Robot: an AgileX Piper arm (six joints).
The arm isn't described. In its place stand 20 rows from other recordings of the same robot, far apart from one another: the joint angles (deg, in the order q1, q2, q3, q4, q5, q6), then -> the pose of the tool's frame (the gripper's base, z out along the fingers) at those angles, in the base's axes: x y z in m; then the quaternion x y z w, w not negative.
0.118 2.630 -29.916 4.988 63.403 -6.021 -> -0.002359, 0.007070, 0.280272, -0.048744, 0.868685, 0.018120, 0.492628
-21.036 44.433 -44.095 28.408 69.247 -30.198 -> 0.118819, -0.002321, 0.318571, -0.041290, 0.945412, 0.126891, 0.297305
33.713 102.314 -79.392 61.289 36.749 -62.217 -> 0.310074, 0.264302, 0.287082, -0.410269, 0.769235, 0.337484, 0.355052
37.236 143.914 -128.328 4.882 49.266 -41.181 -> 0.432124, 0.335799, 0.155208, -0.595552, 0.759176, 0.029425, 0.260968
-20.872 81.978 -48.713 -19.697 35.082 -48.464 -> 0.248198, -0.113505, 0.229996, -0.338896, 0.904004, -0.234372, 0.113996
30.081 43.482 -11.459 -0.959 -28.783 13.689 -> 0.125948, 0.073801, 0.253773, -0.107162, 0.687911, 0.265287, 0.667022
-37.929 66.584 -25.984 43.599 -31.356 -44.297 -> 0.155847, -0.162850, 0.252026, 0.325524, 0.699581, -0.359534, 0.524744
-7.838 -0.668 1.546 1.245 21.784 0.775 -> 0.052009, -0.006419, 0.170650, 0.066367, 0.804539, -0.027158, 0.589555
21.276 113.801 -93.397 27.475 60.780 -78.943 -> 0.378995, 0.186903, 0.240641, -0.682091, 0.687637, 0.136124, 0.208273
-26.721 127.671 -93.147 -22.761 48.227 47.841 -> 0.393774, -0.227625, 0.134148, 0.498919, 0.845244, -0.138465, 0.132175
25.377 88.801 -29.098 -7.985 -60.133 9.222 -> 0.253239, 0.132255, 0.222350, -0.161635, 0.654996, 0.233751, 0.700154
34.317 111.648 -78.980 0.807 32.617 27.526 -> 0.344401, 0.235920, 0.195226, -0.052495, 0.965136, 0.136196, 0.217274
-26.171 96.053 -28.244 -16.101 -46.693 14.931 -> 0.266050, -0.110283, 0.160301, 0.148571, 0.789474, -0.034665, 0.594521
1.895 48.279 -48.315 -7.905 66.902 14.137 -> 0.131882, -0.007155, 0.323919, 0.092426, 0.963350, -0.033600, 0.249572
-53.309 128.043 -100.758 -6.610 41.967 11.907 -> 0.283857, -0.392672, 0.165254, 0.496505, 0.837733, -0.122708, 0.191387
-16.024 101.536 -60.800 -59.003 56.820 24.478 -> 0.297421, -0.153345, 0.202429, 0.039764, 0.912786, -0.406362, 0.010542
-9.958 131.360 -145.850 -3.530 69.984 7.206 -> 0.493998, -0.092077, 0.343754, 0.140238, 0.930211, -0.038902, 0.336939
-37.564 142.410 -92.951 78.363 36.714 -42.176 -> 0.417778, -0.254094, 0.045794, 0.444417, 0.791374, 0.280696, 0.312138
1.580 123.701 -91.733 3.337 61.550 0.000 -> 0.424387, 0.016365, 0.151533, -0.000242, 0.999585, 0.025953, 0.012539
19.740 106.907 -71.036 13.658 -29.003 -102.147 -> 0.413789, 0.137415, 0.268116, -0.567902, 0.446880, -0.431630, 0.539891
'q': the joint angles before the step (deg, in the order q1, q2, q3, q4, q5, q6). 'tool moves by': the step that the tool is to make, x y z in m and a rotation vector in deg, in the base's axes. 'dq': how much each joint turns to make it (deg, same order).
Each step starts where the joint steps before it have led.
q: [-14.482 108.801 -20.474 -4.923 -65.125 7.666]
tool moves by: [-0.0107 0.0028 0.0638 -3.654 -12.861 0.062]
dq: [0.015 -15.196 1.738 0.016 0.118 -0.324]
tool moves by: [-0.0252 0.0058 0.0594 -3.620 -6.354 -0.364]
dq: [-0.010 -18.660 0.349 -0.116 11.370 -1.006]
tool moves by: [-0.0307 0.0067 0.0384 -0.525 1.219 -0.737]
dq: [-0.028 -16.638 -1.329 -0.891 19.032 1.058]
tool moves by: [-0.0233 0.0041 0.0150 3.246 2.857 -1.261]
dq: [0.053 -9.710 -1.127 -0.094 14.341 3.216]
